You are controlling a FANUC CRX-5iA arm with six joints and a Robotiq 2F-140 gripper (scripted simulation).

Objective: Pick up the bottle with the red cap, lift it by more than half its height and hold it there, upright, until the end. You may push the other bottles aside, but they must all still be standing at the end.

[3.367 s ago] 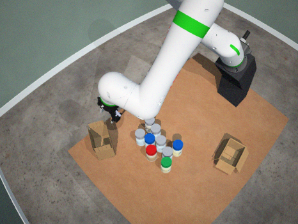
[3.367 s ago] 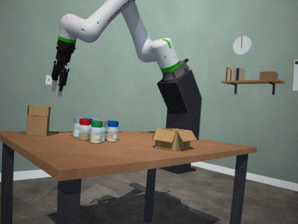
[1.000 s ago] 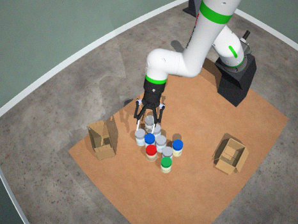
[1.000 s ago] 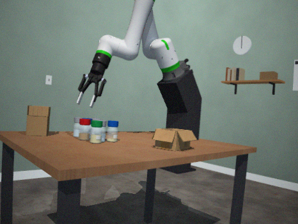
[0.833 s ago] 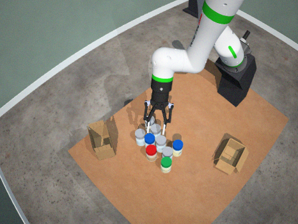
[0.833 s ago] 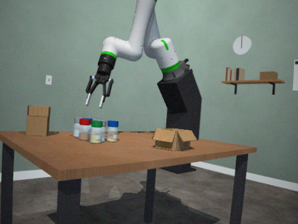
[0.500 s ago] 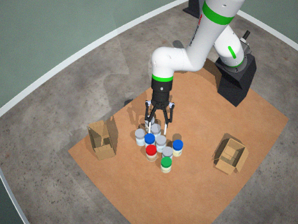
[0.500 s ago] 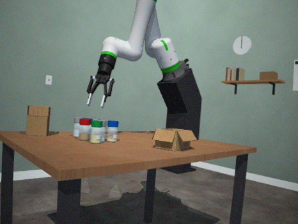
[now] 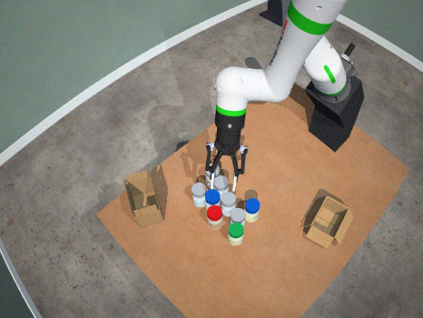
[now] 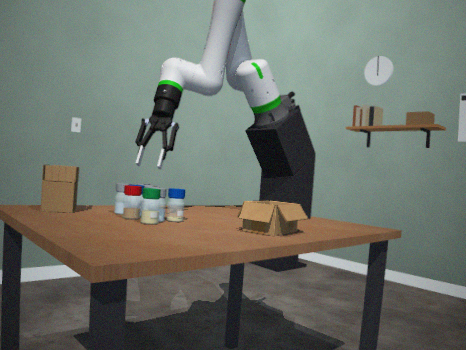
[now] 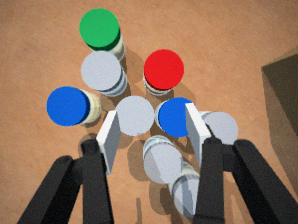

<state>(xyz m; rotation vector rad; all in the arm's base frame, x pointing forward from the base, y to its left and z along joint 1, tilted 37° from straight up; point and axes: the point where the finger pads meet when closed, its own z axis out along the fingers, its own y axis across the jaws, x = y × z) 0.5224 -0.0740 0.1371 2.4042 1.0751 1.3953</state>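
Now: the red-capped bottle 7 cm ahead of my hand, 3 cm to the left of it and 15 cm below it.
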